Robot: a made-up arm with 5 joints.
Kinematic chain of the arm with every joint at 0, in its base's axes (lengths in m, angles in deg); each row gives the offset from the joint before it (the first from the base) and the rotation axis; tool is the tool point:
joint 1: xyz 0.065 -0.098 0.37 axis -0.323 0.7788 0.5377
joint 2: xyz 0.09 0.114 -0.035 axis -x
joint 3: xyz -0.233 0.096 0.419 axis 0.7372 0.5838 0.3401
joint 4: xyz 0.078 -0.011 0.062 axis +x
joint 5: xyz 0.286 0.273 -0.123 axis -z
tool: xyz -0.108 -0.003 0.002
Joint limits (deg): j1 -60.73..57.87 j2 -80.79..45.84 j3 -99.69..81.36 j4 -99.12..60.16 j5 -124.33..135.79
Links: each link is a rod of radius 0.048 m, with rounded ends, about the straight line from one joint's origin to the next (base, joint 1, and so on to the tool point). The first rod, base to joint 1, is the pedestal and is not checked.
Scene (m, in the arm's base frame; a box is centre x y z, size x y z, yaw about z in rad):
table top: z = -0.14
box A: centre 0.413 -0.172 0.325 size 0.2 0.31 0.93 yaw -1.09
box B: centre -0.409 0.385 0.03 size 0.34 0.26 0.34 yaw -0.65
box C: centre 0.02 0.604 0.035 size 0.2 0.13 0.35 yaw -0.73
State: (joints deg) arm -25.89 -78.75 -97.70 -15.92 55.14
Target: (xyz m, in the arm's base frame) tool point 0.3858 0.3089 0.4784
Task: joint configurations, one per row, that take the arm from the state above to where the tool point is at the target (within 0.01 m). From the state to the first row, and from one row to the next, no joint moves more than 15 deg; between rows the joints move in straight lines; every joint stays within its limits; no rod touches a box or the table.
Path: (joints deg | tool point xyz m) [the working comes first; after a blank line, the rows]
Joints at the target: 44.94 -18.69 -59.96 -6.87 55.38
Straight joint move there: touches box A.

1: -25.72 -71.00 -98.20 -1.91 50.92 | 0.1746 -0.5006 0.6680
2: -25.55 -63.25 -98.70 12.11 46.70 | 0.1383 -0.4160 0.7976
3: -25.38 -55.50 -99.19 26.12 42.48 | 0.0966 -0.3112 0.9054
4: -25.22 -47.75 -99.69 40.13 38.26 | 0.0511 -0.1926 0.9876
5: -11.19 -41.94 -91.74 30.73 41.68 | 0.2127 -0.0956 0.9673
6: 2.85 -36.13 -83.80 21.33 45.10 | 0.3393 0.0189 0.8912
7: 16.88 -30.32 -75.85 11.93 48.53 | 0.4141 0.1351 0.7716
8: 30.91 -24.50 -67.90 2.53 51.95 | 0.4289 0.2365 0.6268
9: 44.94 -18.69 -59.96 -6.87 55.38 | 0.3858 0.3089 0.4784

